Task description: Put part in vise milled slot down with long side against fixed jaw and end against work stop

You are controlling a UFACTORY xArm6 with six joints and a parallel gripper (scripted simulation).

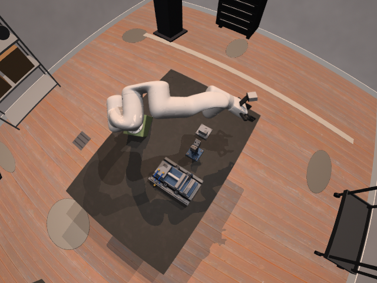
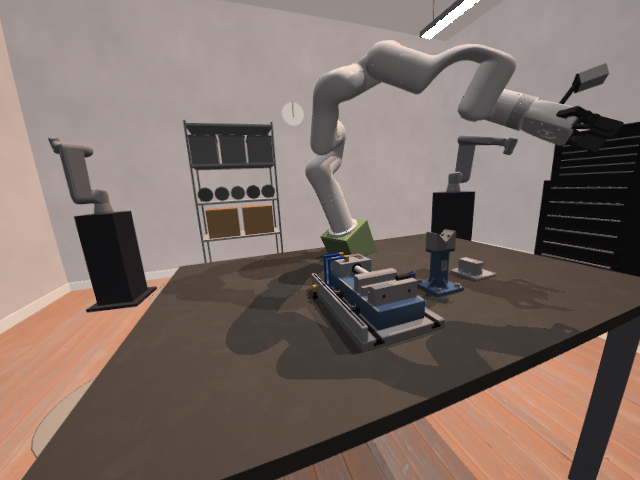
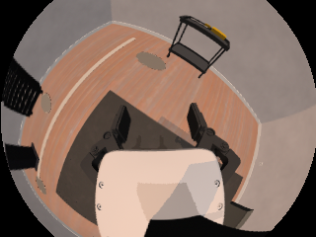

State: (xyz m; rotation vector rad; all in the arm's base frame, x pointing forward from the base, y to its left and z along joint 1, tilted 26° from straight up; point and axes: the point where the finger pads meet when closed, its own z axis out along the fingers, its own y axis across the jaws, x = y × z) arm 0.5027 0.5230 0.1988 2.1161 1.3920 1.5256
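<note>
Now: hand 34 cm above the part, 21 cm past it and 10 cm to the left of it. The rest, counted from my hand: air cylinder 50 cm to the right, 29 cm below, 22 cm behind; grey rail 58 cm to the right, 33 cm below, 11 cm behind.
</note>
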